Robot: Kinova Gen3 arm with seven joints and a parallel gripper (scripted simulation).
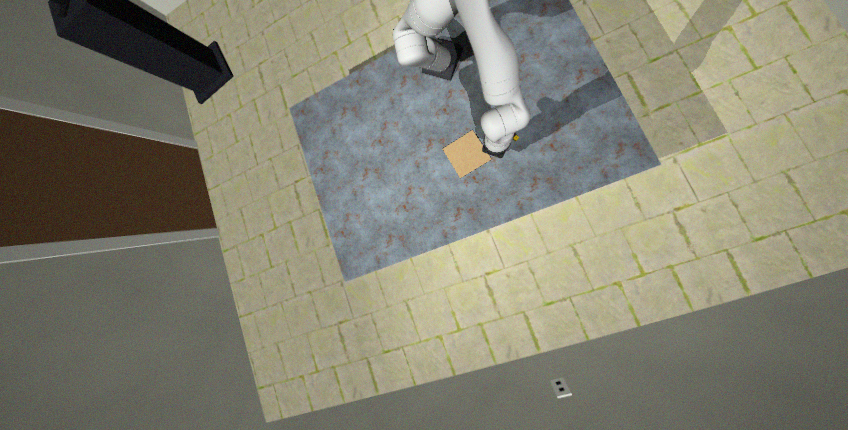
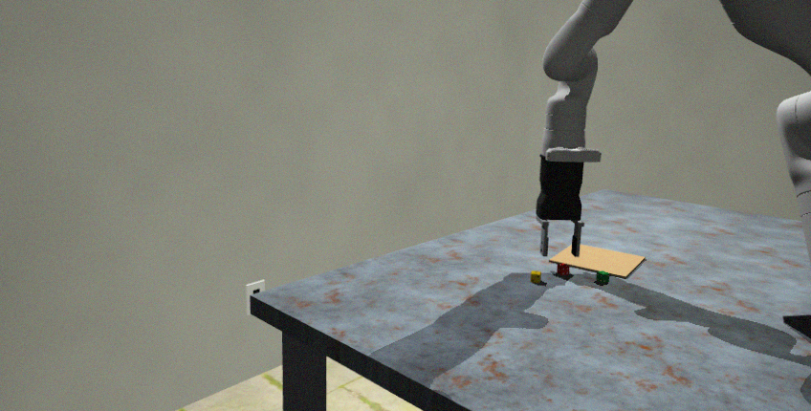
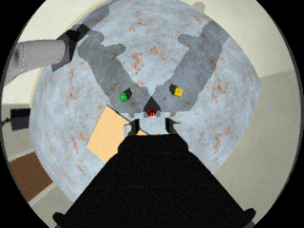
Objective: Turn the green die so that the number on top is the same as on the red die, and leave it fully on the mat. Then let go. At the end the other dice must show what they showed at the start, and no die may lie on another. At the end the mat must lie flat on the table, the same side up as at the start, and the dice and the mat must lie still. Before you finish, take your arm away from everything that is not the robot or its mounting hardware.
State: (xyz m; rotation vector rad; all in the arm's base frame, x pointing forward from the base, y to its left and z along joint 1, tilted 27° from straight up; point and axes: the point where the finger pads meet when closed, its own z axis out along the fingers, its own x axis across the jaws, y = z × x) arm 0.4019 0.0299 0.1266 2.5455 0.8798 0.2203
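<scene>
My hand is 10 mm past the red die, 20 mm to the right of it and 40 mm above it. The rest, counted from my hand: tan mat (40 mm behind, 100 mm to the right, 40 mm below); then yellow die (10 mm ahead, 80 mm to the left, 40 mm below); then green die (80 mm behind, 10 mm to the left, 40 mm below).
</scene>
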